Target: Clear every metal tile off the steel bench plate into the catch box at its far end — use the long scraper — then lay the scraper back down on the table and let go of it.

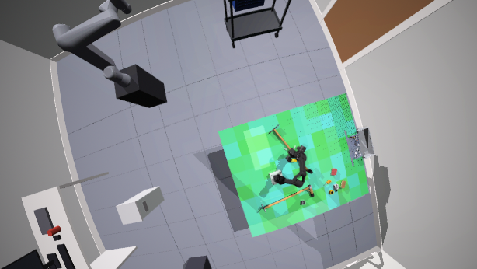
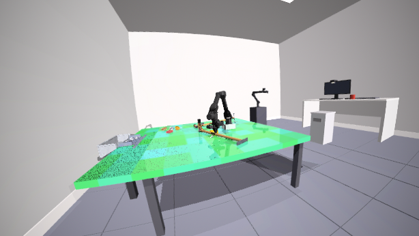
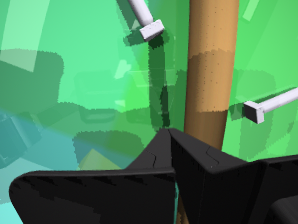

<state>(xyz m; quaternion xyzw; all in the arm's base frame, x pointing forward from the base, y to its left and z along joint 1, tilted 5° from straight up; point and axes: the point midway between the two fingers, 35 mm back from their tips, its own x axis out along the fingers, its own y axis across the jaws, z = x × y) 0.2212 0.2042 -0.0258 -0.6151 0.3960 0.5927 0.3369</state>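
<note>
Right now the long scraper is 50 mm above my gripper tip and 40 mm to the left of it. Round my gripper tip: red block: 480 mm ahead, 360 mm to the right; then red-handled tool: 250 mm to the right, 80 mm ahead, 10 mm below; then yellow piece: 80 mm to the right, 10 mm above.
</note>
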